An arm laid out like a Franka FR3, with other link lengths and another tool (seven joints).
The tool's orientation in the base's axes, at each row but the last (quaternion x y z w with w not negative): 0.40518 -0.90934 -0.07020 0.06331; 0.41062 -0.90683 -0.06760 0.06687; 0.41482 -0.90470 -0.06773 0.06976; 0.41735 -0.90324 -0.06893 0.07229; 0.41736 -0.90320 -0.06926 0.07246; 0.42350 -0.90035 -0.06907 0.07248; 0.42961 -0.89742 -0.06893 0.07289
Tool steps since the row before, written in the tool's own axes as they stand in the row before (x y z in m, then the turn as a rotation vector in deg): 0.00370 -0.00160 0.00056 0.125 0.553 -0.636; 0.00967 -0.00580 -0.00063 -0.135 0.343 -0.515; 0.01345 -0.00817 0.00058 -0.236 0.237 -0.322; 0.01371 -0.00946 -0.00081 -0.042 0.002 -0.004; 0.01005 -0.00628 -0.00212 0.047 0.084 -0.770; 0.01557 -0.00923 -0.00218 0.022 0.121 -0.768; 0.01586 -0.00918 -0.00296 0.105 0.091 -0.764
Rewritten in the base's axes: -0.00139 -0.00378 -0.00062 -0.376 0.224 0.731; -0.00194 -0.01112 0.00022 -0.073 0.291 0.558; -0.00274 -0.01547 -0.00110 0.036 0.312 0.342; -0.00160 -0.01660 0.00005 0.026 0.033 0.001; -0.00137 -0.01185 0.00165 0.053 -0.032 0.774; -0.00246 -0.01800 0.00154 0.040 0.011 0.777; -0.00229 -0.01827 0.00233 0.011 -0.072 0.773
